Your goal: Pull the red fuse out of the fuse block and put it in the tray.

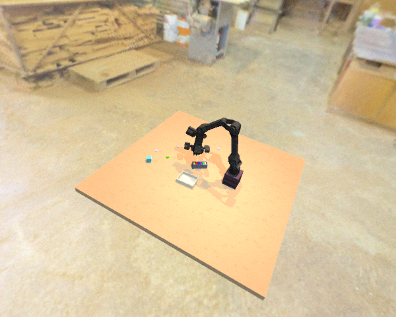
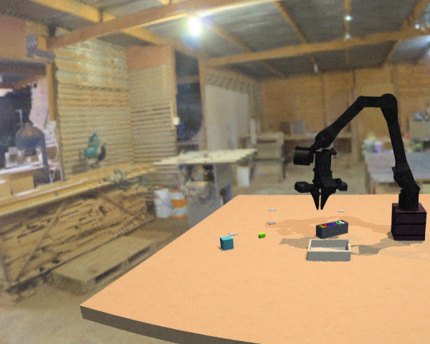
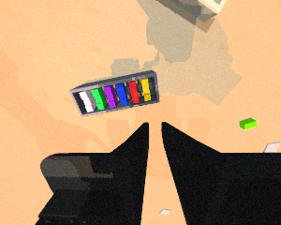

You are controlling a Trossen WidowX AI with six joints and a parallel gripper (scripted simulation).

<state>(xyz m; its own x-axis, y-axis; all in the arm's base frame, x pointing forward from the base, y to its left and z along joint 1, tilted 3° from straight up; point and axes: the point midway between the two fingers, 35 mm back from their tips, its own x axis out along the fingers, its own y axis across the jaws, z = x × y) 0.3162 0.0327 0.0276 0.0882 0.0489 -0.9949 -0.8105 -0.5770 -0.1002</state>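
The red fuse is 7 cm below my gripper tip and 3 cm behind it. The rest, counted from my gripper tip: grey tray: 17 cm to the left, 9 cm below, 7 cm behind; blue fuse: 7 cm below, 4 cm behind, 1 cm to the right; yellow fuse: 7 cm below, 1 cm to the left, 1 cm behind.
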